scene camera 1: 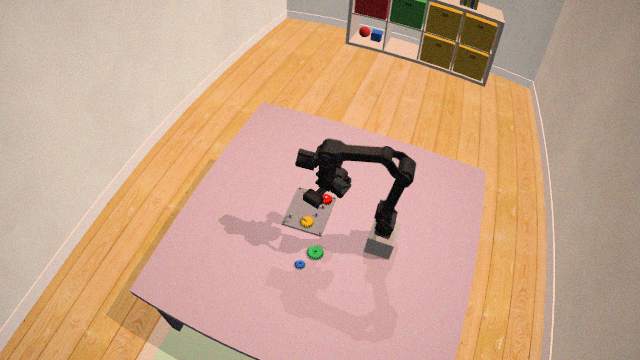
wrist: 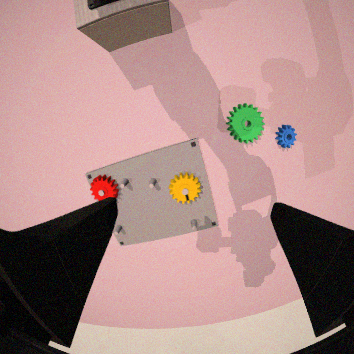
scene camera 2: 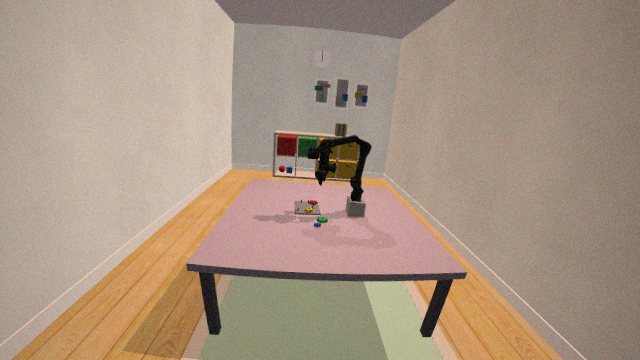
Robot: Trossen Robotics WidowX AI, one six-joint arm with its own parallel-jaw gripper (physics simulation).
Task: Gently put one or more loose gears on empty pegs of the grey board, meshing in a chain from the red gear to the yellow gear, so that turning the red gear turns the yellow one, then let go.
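Seen in the pictures: gripper, fingertip midpoint: [scene camera 1: 324,200] [wrist: 198,208] [scene camera 2: 322,183]; arm's base at its link origin: [scene camera 1: 384,230] [scene camera 2: 355,199].
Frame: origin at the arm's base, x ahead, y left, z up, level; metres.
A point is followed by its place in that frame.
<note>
The grey board [scene camera 1: 297,209] {x 0.372, y -0.020, z -0.098 m} [scene camera 2: 301,206] {x 0.364, y -0.041, z -0.098 m} [wrist: 160,215] {x 0.357, y -0.028, z -0.098 m} lies flat on the table. It bears a red gear [scene camera 1: 327,199] {x 0.275, y -0.110, z -0.080 m} [scene camera 2: 313,202] {x 0.282, y -0.095, z -0.083 m} [wrist: 106,184] {x 0.274, y -0.103, z -0.083 m} near one corner and a yellow gear [scene camera 1: 307,221] {x 0.305, y 0.031, z -0.079 m} [scene camera 2: 309,210] {x 0.306, y 0.050, z -0.083 m} [wrist: 176,187] {x 0.302, y 0.014, z -0.083 m}. In the wrist view, two bare pegs stand between these gears, and other bare pegs stand near the board's lower edge. The loose green gear [scene camera 1: 310,253] {x 0.235, y 0.159, z -0.092 m} [scene camera 2: 322,220] {x 0.222, y 0.169, z -0.092 m} [wrist: 237,126] {x 0.223, y 0.128, z -0.091 m} and smaller blue gear [scene camera 1: 299,264] {x 0.251, y 0.227, z -0.088 m} [scene camera 2: 317,225] {x 0.252, y 0.235, z -0.095 m} [wrist: 281,136] {x 0.250, y 0.207, z -0.092 m} lie flat on the table, apart. My gripper [scene camera 1: 327,192] {x 0.238, y 0.043, z 0.108 m} [scene camera 2: 326,175] {x 0.238, y 0.043, z 0.108 m} [wrist: 198,208] {x 0.238, y 0.043, z 0.108 m} is open and empty, high above the board; one finger partly hides the red gear in the wrist view.
The arm's grey base block [scene camera 1: 380,247] {x -0.012, y 0.057, z -0.038 m} [scene camera 2: 355,207] {x 0.006, y 0.057, z -0.036 m} [wrist: 142,27] {x 0.050, y 0.018, z -0.061 m} stands on the pink table [scene camera 1: 225,300] {x 0.439, y 0.498, z -0.106 m} [scene camera 2: 260,250] {x 0.527, y 0.522, z -0.106 m} [wrist: 40,100] {x 0.084, y -0.213, z -0.106 m}, to the right of the board in the scene views. A shelf unit [scene camera 1: 500,30] [scene camera 2: 274,155] with coloured boxes stands far back by the wall.
</note>
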